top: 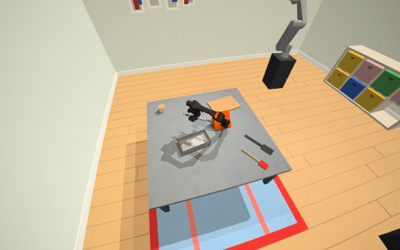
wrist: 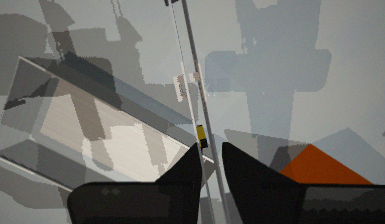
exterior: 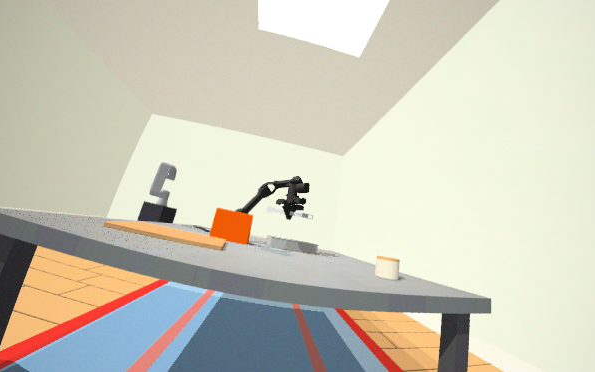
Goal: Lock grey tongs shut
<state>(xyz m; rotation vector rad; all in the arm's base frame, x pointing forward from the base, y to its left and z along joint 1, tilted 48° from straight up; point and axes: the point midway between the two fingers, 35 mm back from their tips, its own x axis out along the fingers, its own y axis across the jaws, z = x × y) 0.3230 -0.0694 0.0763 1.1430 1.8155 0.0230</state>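
My gripper tip is 40 mm below the yellow slider, 20 mm short of it and 10 mm to the left of it. The rest, counted from my gripper tip: roasting tin (160 mm to the left, 140 mm below, 50 mm ahead); wooden board (400 mm behind, 350 mm to the right, 160 mm below); round cup (380 mm to the right, 380 mm ahead, 140 mm below).
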